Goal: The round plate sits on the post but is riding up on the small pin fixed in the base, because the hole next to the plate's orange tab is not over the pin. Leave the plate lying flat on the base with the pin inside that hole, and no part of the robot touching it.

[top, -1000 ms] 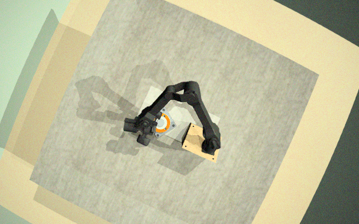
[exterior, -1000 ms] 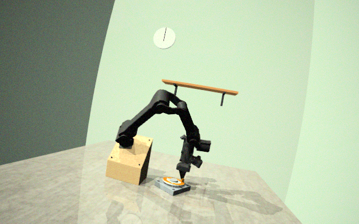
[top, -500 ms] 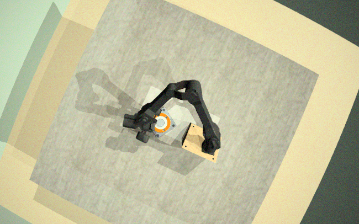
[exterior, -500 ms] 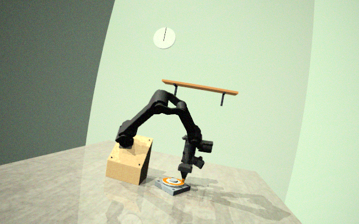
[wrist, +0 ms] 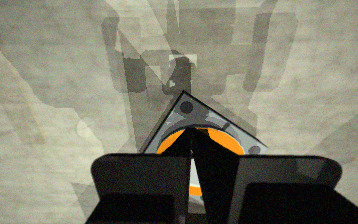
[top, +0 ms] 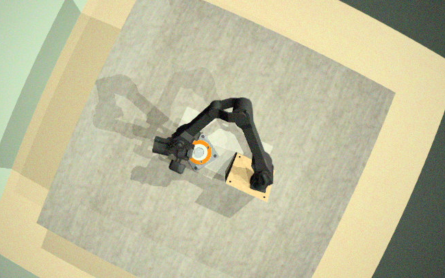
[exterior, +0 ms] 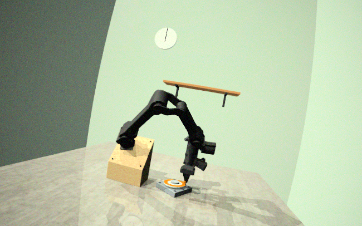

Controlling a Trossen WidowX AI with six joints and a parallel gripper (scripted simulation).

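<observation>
Now: the base 50 mm behind my gripper tip and 20 mm below it.
</observation>
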